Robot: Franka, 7 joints.
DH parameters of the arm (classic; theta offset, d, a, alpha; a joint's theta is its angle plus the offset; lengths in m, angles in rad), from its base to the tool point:
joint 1: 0 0.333 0 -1.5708
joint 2: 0 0 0 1.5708
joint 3: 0 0.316 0.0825 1.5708
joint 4: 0 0 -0.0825 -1.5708
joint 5: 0 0.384 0 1.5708
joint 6: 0 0 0.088 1.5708
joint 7: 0 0.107 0 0
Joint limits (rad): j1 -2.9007..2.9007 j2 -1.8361..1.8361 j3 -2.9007..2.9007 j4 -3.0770..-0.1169 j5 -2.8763..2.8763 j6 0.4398..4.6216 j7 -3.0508..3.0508
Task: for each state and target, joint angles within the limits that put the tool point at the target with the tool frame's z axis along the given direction. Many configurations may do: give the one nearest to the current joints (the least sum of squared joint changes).
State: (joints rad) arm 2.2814 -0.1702 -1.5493 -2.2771 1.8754 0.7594 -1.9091
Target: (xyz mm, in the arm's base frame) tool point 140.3 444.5 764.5 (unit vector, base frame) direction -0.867 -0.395 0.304
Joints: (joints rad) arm 2.2368 0.1206 -1.3177 -1.6118 2.1894 0.5311 -1.9091
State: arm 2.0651 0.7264 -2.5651 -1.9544 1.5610 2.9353 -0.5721
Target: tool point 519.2 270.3 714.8 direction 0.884 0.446 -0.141
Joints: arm 1.9011 0.7110 -1.8248 -1.6621 1.7160 2.6868 -0.5721
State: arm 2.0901 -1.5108 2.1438 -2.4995 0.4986 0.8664 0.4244
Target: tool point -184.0 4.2 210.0 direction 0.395 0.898 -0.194
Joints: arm 2.6304 -1.6688 2.1144 -3.0129 0.7455 1.5517 0.4244
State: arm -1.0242 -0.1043 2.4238 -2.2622 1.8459 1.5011 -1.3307
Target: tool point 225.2 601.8 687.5 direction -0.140 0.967 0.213
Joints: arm -1.0912 -0.1725 2.2321 -1.5147 2.1535 2.5135 -1.3307
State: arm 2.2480 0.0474 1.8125 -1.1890 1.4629 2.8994 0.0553
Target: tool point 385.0 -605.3 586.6 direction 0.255 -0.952 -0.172
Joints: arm 2.9007 -0.6962 2.1225 -1.4584 0.6717 3.2196 0.0553
